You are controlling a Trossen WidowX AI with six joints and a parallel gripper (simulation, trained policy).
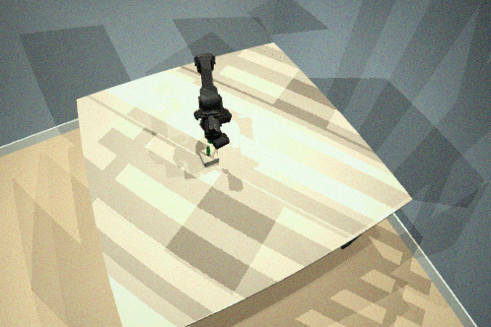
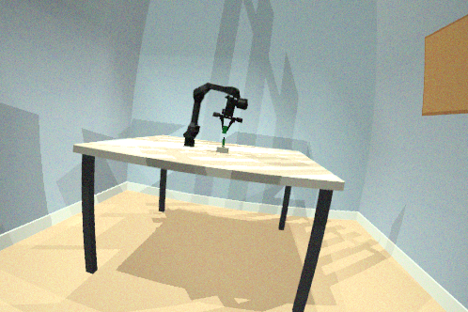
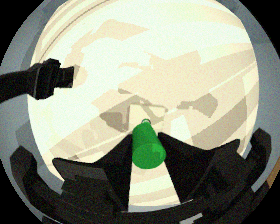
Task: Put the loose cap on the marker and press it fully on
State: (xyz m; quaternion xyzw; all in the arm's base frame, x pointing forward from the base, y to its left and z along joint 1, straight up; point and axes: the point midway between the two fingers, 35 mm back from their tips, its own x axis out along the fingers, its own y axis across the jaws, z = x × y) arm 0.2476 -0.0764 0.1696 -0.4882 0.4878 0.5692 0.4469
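Right now the pale holder block is 20 mm to the right of my gripper tip and 120 mm below it. From my gripper tip the other things lie so: green cap (10 mm above).
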